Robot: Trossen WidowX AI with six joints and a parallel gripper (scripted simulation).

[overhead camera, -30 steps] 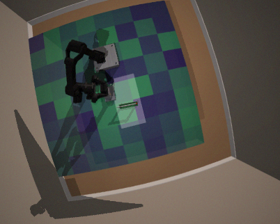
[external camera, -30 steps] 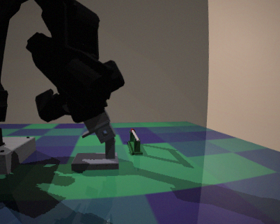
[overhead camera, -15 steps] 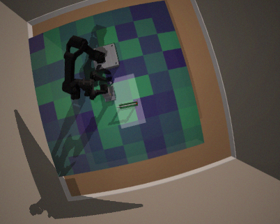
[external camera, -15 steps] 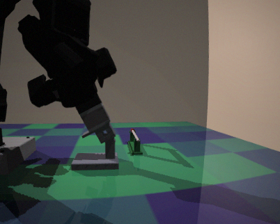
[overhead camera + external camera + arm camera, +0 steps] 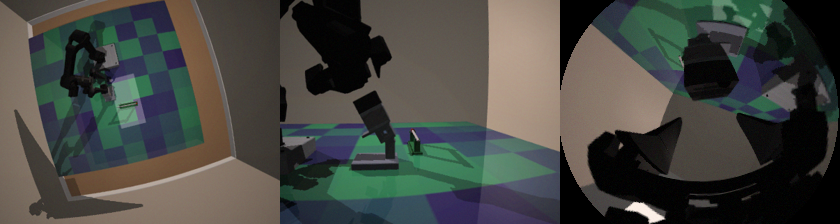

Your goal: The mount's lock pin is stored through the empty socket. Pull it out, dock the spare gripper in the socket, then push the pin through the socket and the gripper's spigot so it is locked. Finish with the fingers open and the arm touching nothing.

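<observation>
Now: the small green bracket 15 cm ahead of my gripper tip, 10 cm to the left of it and 18 cm below it. The rest, counted from my gripper tip: spare gripper 3 cm ahead, 2 cm to the right, 8 cm below; grey mount 4 cm ahead, 2 cm to the right, 15 cm below.
</observation>
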